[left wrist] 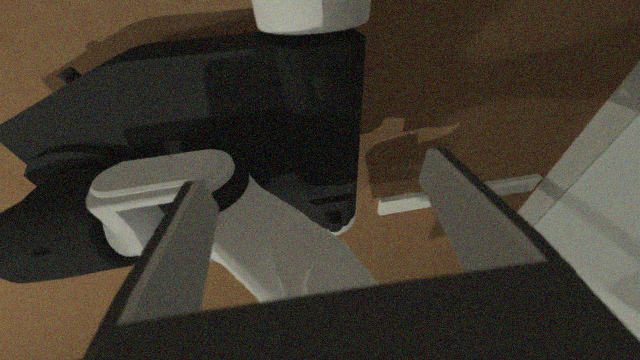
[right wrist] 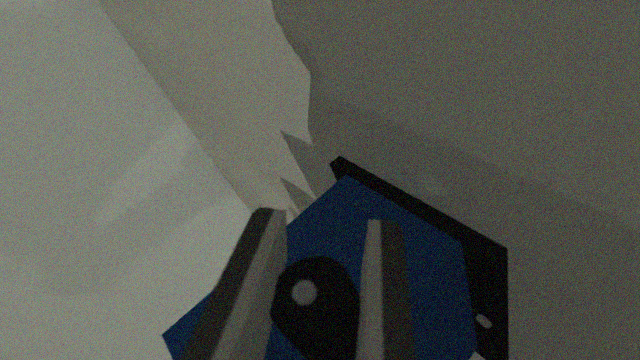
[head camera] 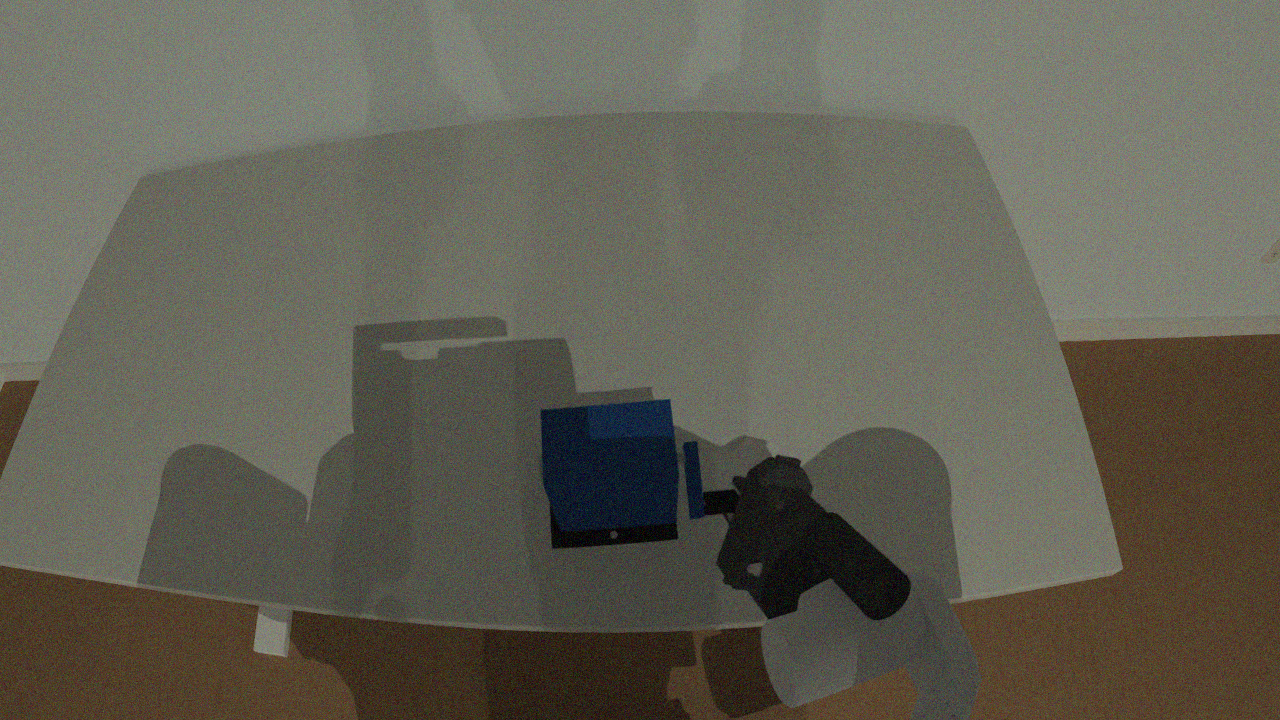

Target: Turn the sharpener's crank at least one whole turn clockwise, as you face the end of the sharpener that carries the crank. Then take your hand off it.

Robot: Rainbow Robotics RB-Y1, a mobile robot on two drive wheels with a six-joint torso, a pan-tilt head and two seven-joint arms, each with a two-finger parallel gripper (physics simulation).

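The blue sharpener stands on a black base on the table, lower middle in the head view. Its crank has a flat blue arm on the right side of the body and a black knob pointing right. My right gripper is shut on the crank's knob, with a finger on each side of it in the right wrist view. My left gripper is open, away from the sharpener, with the floor and parts of the robot below it.
The grey table top reaches beyond the sharpener toward a pale wall. Brown floor shows around the table. A white table leg shows at the lower left. The robot's dark base lies below my left gripper.
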